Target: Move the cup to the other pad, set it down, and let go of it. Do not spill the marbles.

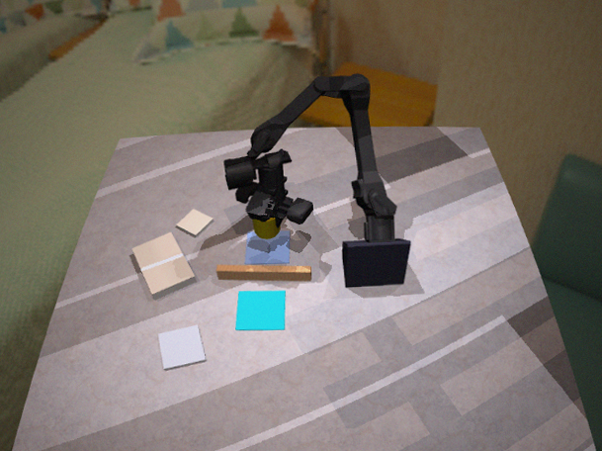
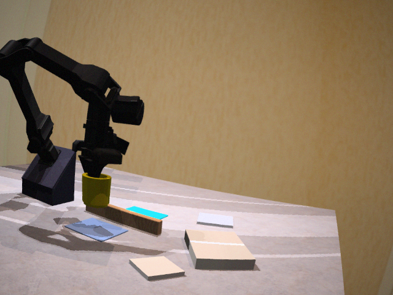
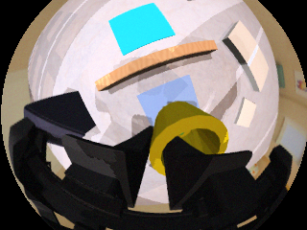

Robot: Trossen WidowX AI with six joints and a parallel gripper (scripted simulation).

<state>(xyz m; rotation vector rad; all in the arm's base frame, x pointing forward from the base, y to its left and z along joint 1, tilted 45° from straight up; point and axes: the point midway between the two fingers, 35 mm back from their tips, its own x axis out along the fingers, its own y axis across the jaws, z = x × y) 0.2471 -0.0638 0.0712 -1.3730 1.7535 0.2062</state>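
My gripper tip is now 190 mm to the right of the cyan pad, 100 mm above it and 40 mm short of it. From my gripper tip the other things lie so: wooden bar (90 mm to the left, 90 mm below, 40 mm ahead); yellow cup (20 mm to the right, 20 mm ahead); light blue pad (100 mm below, 30 mm ahead, 20 mm to the right).
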